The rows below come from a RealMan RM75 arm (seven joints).
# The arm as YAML. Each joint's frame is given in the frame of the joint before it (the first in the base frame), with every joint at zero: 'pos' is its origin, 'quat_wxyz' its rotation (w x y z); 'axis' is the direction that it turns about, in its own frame. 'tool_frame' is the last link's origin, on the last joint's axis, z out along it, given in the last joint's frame.
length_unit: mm
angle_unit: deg
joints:
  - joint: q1
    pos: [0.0, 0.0, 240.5]
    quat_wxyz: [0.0, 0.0, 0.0, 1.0]
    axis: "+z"
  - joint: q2
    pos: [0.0, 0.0, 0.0]
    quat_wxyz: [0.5, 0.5, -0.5, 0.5]
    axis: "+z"
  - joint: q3
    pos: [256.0, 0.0, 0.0]
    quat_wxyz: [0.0, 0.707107, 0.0, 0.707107]
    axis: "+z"
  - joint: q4
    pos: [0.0, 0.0, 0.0]
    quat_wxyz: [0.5, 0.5, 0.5, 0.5]
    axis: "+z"
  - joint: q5
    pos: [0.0, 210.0, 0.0]
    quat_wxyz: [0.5, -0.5, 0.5, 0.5]
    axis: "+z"
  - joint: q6
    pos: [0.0, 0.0, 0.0]
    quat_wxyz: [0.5, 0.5, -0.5, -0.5]
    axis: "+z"
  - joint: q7
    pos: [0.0, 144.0, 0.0]
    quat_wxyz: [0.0, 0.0, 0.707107, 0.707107]
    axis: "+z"
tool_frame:
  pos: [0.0, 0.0, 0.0]
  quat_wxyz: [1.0, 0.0, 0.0, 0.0]
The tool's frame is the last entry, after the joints.
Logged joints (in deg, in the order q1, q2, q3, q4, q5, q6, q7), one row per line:
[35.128, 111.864, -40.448, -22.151, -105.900, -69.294, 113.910]
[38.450, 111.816, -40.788, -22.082, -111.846, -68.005, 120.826]
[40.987, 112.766, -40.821, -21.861, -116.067, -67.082, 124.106]
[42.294, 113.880, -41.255, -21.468, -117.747, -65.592, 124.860]
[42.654, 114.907, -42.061, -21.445, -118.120, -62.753, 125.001]
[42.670, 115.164, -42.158, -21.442, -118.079, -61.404, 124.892]
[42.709, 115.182, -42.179, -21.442, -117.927, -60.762, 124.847]
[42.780, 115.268, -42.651, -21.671, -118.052, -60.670, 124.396]
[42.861, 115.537, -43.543, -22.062, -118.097, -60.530, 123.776]
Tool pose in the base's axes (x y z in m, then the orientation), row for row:
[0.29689, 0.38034, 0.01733, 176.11, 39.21, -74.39]
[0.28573, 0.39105, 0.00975, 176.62, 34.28, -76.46]
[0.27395, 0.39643, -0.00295, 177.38, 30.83, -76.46]
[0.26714, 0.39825, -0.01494, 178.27, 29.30, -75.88]
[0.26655, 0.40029, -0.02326, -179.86, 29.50, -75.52]
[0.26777, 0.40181, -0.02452, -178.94, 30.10, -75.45]
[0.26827, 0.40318, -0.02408, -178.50, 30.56, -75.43]
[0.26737, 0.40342, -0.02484, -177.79, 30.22, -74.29]
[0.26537, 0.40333, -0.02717, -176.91, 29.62, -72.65]
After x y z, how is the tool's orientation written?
As angles about the fixed x, y, z axes (roll, pitch, yaw), in degrees.
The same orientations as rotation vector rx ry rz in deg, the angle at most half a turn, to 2 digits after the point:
[-122.72, 90.82, 46.45]
[-123.69, 95.63, 40.73]
[-125.44, 97.54, 36.67]
[-126.40, 97.74, 34.42]
[-125.34, 97.15, 32.89]
[-124.38, 96.71, 32.62]
[-123.79, 96.44, 32.66]
[-124.61, 95.42, 31.95]
[-125.93, 93.98, 30.96]

